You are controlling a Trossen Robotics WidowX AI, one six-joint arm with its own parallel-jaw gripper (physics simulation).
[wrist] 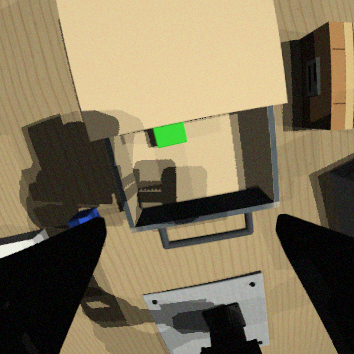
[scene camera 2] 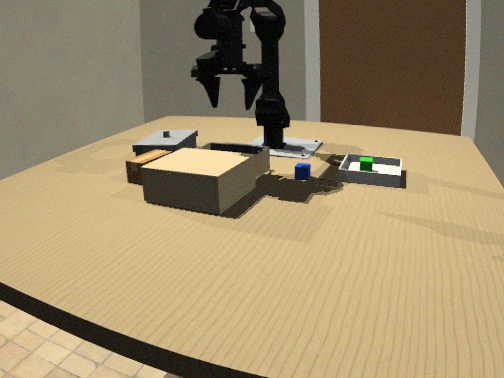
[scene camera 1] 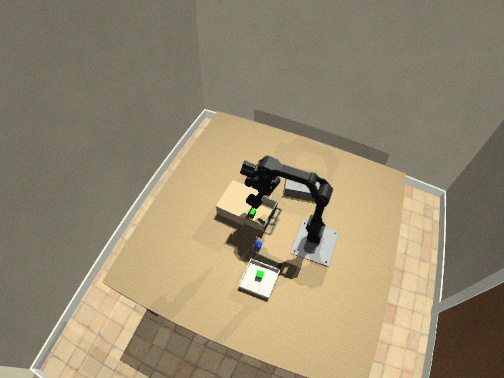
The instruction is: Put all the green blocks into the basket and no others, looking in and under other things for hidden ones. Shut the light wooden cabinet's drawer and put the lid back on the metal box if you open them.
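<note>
My gripper [scene camera 2: 231, 107] [wrist: 191, 224] is open and empty, high above the drawer side of the light wooden cabinet [scene camera 1: 232, 197] [scene camera 2: 182, 187] [wrist: 170, 60]. The cabinet's drawer [wrist: 215, 155] is pulled open. A green block [scene camera 1: 252, 212] [wrist: 170, 135] lies in it, close to the cabinet's front edge; it is hidden in scene camera 2. Another green block [scene camera 1: 259, 274] [scene camera 2: 366, 164] lies in the white basket [scene camera 1: 256, 291] [scene camera 2: 370, 178] [wrist: 20, 246]. The grey metal box [scene camera 1: 298, 189] [scene camera 2: 175, 145] has its knobbed lid on.
A blue block [scene camera 1: 258, 244] [scene camera 2: 302, 171] [wrist: 84, 218] lies on the table between drawer and basket. A brown wooden box [scene camera 2: 145, 167] [wrist: 338, 75] stands beside the cabinet. The arm's metal base plate [scene camera 1: 327, 245] [scene camera 2: 306, 146] [wrist: 256, 305] is beyond the drawer handle [wrist: 207, 241].
</note>
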